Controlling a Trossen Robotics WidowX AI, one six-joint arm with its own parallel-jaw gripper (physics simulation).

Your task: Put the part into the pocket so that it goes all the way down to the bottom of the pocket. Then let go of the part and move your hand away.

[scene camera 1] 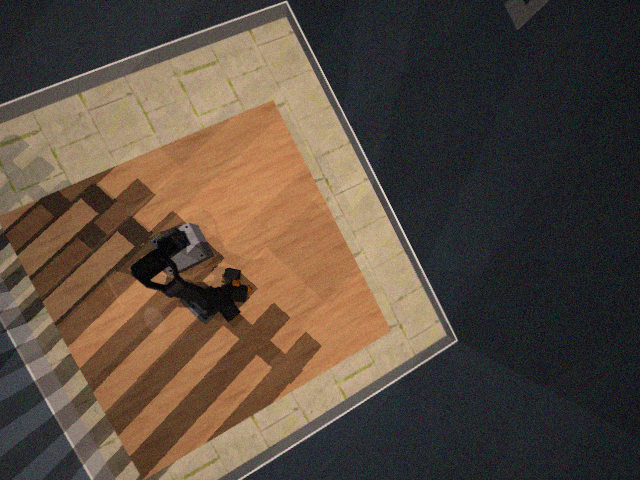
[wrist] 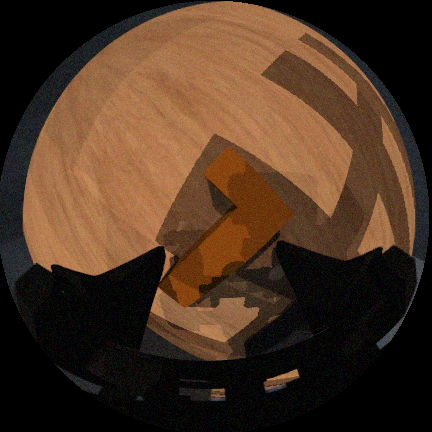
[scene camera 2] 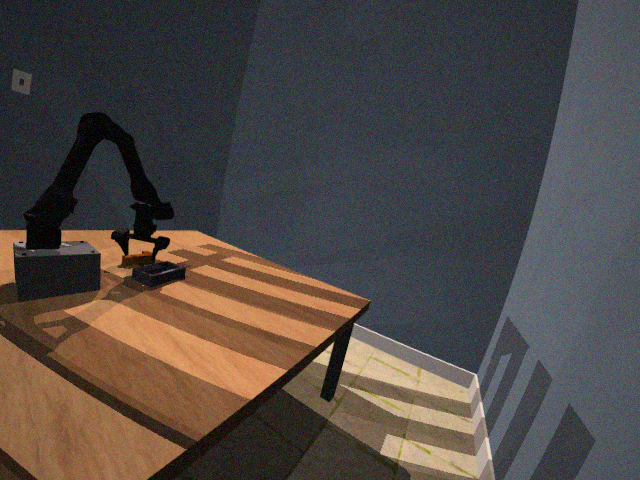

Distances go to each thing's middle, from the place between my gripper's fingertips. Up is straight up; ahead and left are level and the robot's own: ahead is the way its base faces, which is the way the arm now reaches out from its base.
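Labels:
Orange part [wrist: 257, 212] located 2 cm to the left of my hand; going by their middles, it is the nearest to my hand of the things named here. Pocket block [scene camera 2: 152, 275] located 1 cm ahead of my hand and 17 cm to the right of it.

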